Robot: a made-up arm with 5 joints. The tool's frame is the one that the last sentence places.
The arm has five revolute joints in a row. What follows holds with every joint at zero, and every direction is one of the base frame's. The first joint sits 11.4 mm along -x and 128.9 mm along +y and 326.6 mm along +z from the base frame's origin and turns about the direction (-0.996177, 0.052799, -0.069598). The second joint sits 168.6 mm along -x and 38.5 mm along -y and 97.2 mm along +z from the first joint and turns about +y. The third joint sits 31.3 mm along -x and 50.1 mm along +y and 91.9 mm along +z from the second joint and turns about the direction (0.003, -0.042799, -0.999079). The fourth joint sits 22 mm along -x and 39.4 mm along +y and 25.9 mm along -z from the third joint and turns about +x. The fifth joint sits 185.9 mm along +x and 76.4 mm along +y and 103.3 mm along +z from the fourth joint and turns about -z. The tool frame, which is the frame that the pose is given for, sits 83.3 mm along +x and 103.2 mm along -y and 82.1 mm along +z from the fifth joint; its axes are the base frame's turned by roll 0, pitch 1.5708 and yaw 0 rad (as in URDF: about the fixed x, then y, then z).
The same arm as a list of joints. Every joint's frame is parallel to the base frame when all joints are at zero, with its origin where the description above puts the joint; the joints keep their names.
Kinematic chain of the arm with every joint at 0, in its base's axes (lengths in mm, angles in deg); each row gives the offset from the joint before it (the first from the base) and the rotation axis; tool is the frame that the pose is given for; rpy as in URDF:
joint 1: xyz -11.4 128.9 326.6 axis -0.996177 0.052799 -0.069598
joint 2: xyz -168.6 -38.5 97.2 axis +y
joint 3: xyz -31.3 50.1 91.9 axis 0.003 -0.042799 -0.999079
joint 4: xyz -22.0 39.4 -25.9 axis +x
joint 5: xyz 185.9 76.4 103.3 axis -z
tool: xyz 83.3 -103.2 82.1 rpy 0.00 90.00 0.00

